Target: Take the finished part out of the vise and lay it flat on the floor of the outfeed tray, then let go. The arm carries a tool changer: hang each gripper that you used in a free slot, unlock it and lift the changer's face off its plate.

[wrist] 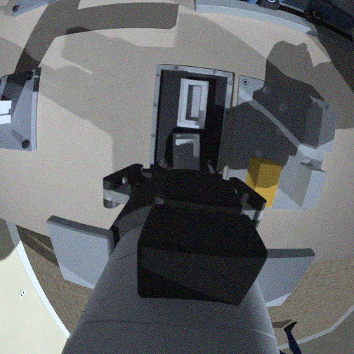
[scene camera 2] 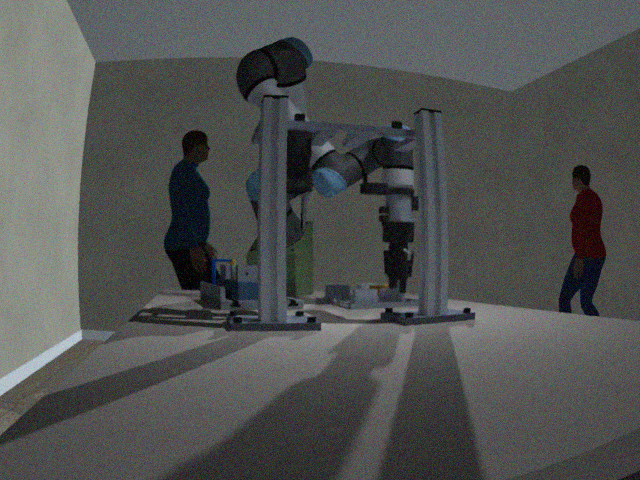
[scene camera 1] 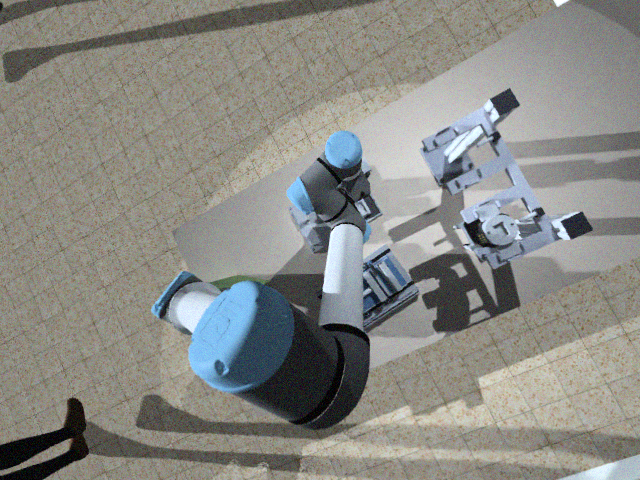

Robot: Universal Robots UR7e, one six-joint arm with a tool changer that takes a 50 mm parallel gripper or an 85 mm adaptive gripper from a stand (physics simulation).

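Observation:
The outfeed tray lies ahead of the wrist, with a dark floor and a pale rim. A pale part with a rectangular recess lies in its far half. A greyer part is nearer, centred in front of my gripper, its near end hidden by the gripper body. My black adaptive gripper points down, low over the tray area. In the wrist view its splayed links show, but the fingertips are hidden, so its grip is not clear. The vise stands right of the tray, with a yellow block at its near side.
The gripper stand rises on two posts, with a round-topped gripper hanging in one slot. A blue and grey fixture stands near the arm. Two people stand beyond the table.

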